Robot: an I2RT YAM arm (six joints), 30 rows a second.
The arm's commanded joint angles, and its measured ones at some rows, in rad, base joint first. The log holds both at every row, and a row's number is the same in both.
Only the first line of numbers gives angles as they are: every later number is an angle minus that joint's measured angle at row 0.
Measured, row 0: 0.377 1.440 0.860 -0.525 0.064 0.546
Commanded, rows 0 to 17: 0.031 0.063 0.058 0.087 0.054 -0.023; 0.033 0.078 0.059 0.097 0.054 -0.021; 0.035 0.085 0.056 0.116 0.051 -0.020; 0.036 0.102 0.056 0.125 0.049 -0.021; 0.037 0.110 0.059 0.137 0.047 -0.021; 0.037 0.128 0.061 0.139 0.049 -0.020; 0.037 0.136 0.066 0.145 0.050 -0.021; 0.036 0.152 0.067 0.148 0.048 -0.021; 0.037 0.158 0.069 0.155 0.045 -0.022; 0.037 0.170 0.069 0.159 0.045 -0.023; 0.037 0.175 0.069 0.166 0.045 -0.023; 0.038 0.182 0.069 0.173 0.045 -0.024; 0.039 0.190 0.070 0.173 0.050 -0.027; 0.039 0.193 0.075 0.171 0.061 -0.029; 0.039 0.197 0.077 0.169 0.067 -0.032; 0.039 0.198 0.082 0.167 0.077 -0.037; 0.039 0.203 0.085 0.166 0.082 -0.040; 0.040 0.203 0.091 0.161 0.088 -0.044
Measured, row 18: 0.034 0.191 0.049 0.136 0.040 -0.022
